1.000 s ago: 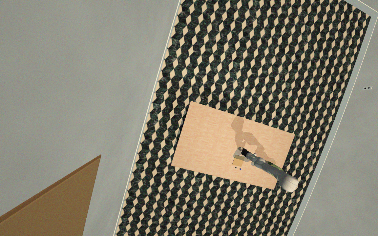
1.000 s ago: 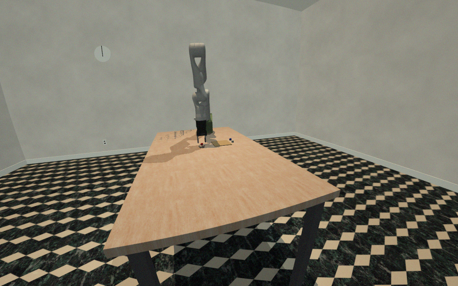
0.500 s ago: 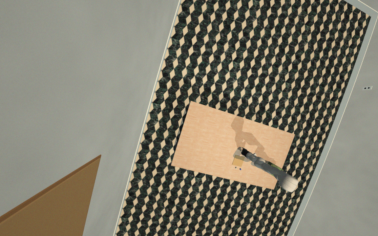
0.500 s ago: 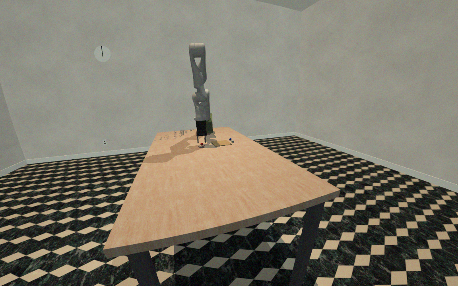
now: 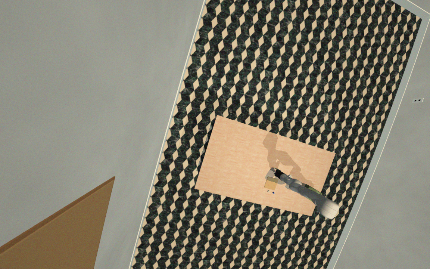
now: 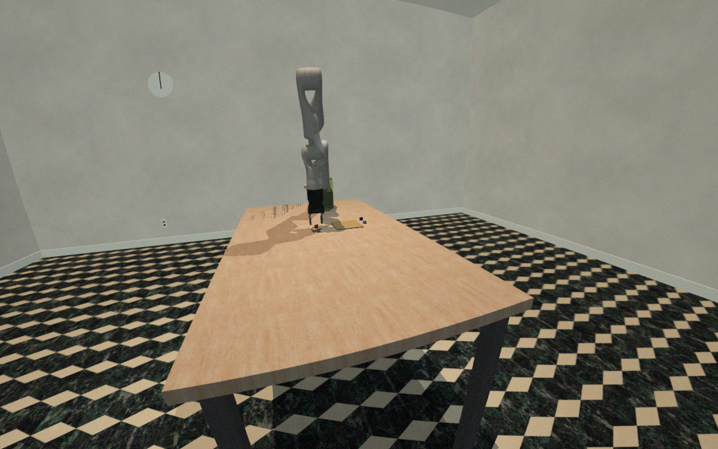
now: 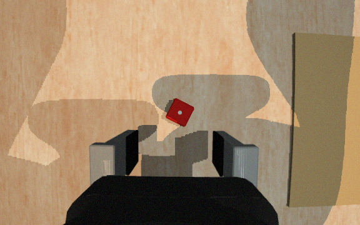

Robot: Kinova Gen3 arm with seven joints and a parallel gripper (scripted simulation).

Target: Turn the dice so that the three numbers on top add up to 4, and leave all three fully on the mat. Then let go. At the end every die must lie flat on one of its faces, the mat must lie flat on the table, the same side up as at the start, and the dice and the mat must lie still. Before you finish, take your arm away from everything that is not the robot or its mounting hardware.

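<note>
The red die is 2 cm behind my hand and 4 cm below it. From my hand the other things lie so: tan mat 1 cm behind, 16 cm to the left, 4 cm below; then blue die 7 cm behind, 27 cm to the left, 4 cm below; then white die 26 cm to the left, 4 cm below.
</note>
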